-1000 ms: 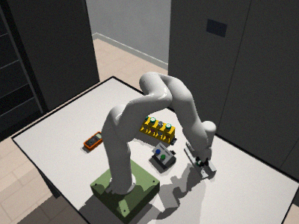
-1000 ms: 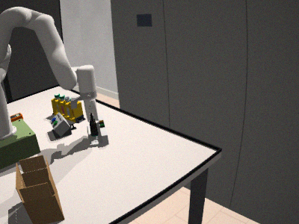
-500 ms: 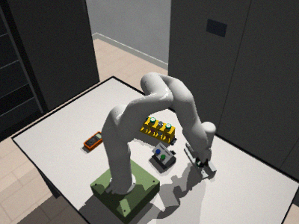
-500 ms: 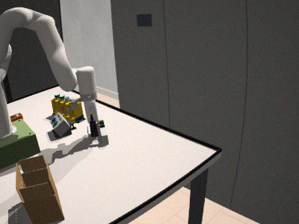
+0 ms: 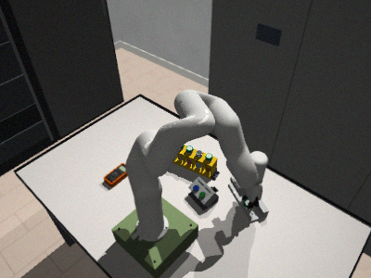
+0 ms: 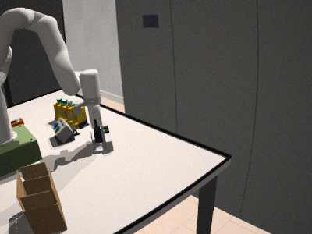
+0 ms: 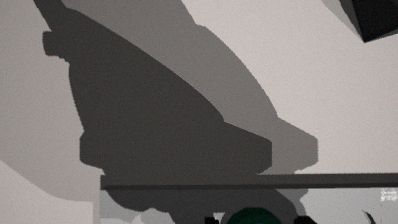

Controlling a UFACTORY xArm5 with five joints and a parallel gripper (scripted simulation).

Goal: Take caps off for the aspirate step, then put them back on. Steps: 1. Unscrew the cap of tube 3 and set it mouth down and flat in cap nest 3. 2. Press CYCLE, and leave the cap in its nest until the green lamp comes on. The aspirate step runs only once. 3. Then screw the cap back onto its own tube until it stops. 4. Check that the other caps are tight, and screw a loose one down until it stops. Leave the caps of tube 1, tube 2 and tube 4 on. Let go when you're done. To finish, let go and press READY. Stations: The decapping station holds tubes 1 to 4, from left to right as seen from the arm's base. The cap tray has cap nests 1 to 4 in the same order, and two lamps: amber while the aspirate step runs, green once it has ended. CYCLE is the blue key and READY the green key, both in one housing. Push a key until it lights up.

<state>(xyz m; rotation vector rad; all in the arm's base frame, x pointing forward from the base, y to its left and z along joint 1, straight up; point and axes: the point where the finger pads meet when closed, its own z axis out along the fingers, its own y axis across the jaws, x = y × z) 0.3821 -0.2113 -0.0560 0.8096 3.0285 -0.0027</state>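
My gripper is now 11 cm past the blue cycle key, 21 cm to the right of it and 3 cm below it. From my hand the other things lie so: key housing 10 cm behind, 19 cm to the left, 2 cm above; cardboard box 40 cm behind, 28 cm to the right, 3 cm above; green ready key 12 cm behind, 17 cm to the left, 3 cm above.
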